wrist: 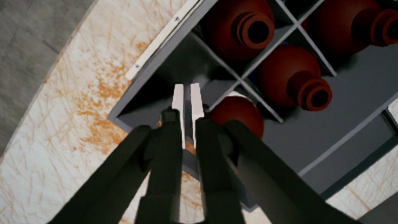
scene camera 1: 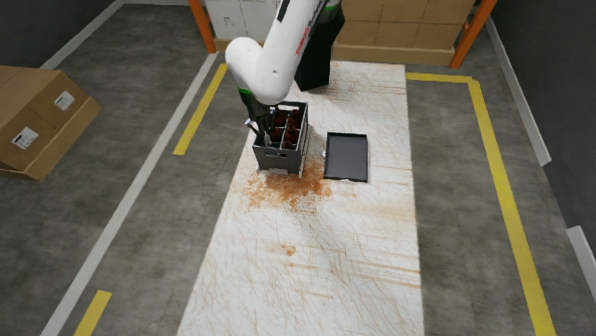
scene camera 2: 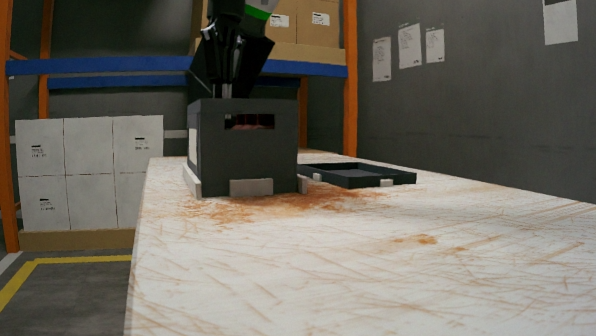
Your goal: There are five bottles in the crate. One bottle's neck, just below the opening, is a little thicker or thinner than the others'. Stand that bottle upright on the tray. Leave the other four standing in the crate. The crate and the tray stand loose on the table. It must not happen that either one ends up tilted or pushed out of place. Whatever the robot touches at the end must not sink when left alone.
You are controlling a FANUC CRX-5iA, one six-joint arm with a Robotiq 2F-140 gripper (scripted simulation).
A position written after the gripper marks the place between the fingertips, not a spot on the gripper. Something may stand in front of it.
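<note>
The gripper (scene camera 2: pixel 221 118) appears also in the wrist view (wrist: pixel 187 97) and in scene camera 1 (scene camera 1: pixel 267 143). There is a grey crate (scene camera 2: pixel 218 155), which the wrist view shows (wrist: pixel 302 139), as does scene camera 1 (scene camera 1: pixel 268 157). A dark tray (scene camera 2: pixel 350 175) can be seen in scene camera 1 too (scene camera 1: pixel 346 156). The scene also has a bottle (wrist: pixel 237 105) and a bottle (wrist: pixel 290 76).
</note>
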